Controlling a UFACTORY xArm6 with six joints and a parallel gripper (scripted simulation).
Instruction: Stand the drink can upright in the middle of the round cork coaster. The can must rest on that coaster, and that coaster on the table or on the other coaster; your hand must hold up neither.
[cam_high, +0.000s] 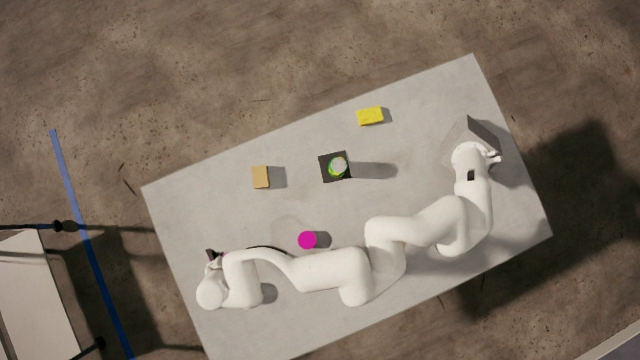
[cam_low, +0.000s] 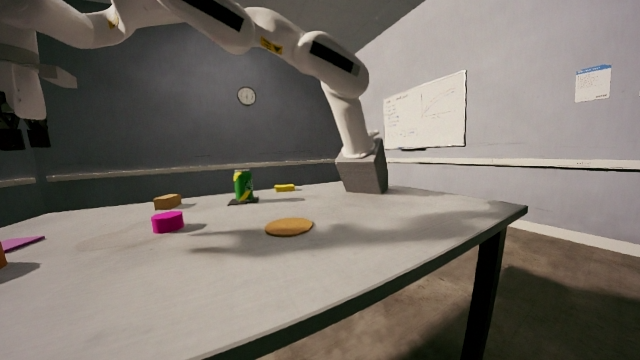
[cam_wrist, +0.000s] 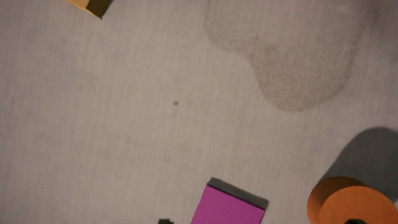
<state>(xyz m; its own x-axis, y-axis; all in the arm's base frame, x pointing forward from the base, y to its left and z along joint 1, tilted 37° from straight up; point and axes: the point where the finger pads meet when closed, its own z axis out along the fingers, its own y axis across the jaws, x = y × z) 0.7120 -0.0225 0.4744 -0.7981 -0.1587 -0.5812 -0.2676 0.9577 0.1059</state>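
Right now my hand is 400 mm past the dark square coaster, 260 mm to the left of it and 210 mm above it. Also, from my hand: magenta disc 250 mm behind, 200 mm below, 20 mm to the right; then tan block 270 mm to the right, 200 mm below, 130 mm behind; then flat purple square 210 mm below, 80 mm ahead, 10 mm to the left.
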